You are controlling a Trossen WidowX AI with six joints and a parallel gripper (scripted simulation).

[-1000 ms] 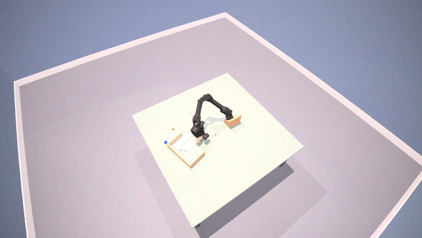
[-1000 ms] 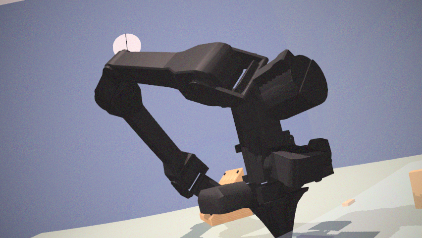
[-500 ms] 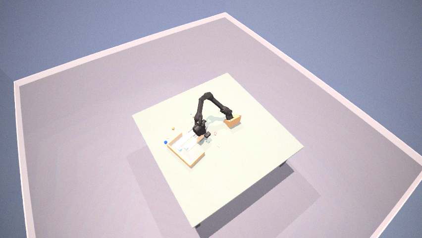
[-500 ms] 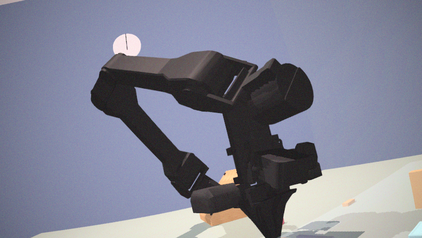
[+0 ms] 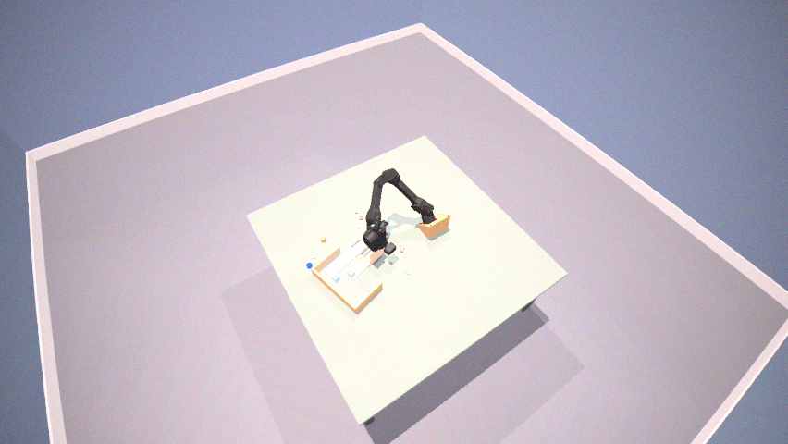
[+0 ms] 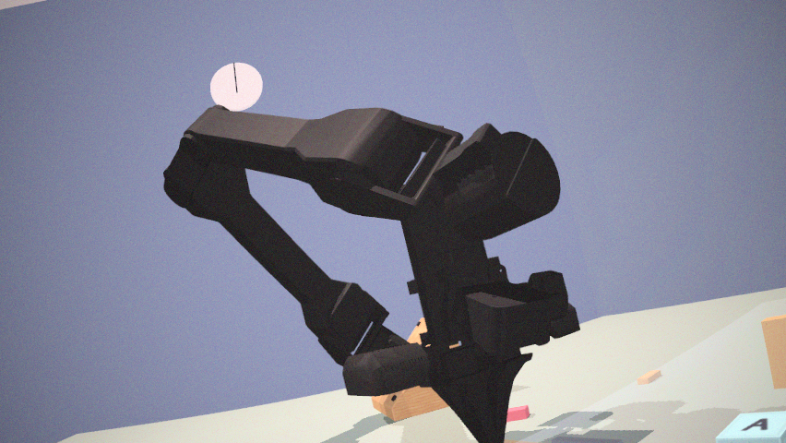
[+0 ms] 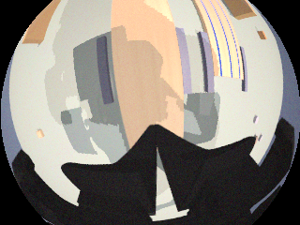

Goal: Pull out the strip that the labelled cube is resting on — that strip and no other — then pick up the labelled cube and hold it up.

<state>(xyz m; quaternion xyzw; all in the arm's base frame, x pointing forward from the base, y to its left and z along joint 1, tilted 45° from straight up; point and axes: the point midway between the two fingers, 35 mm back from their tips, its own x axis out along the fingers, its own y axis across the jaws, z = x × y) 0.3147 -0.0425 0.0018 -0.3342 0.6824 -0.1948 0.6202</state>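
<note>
The wide tan strip lies 10 cm ahead of my gripper tip and 2 cm to the left of it. Also, from my gripper tip: orange piece (23 cm ahead, 22 cm to the right); then white piece (20 cm to the left, 4 cm behind); then pink block (10 cm behind, 7 cm to the left).
</note>
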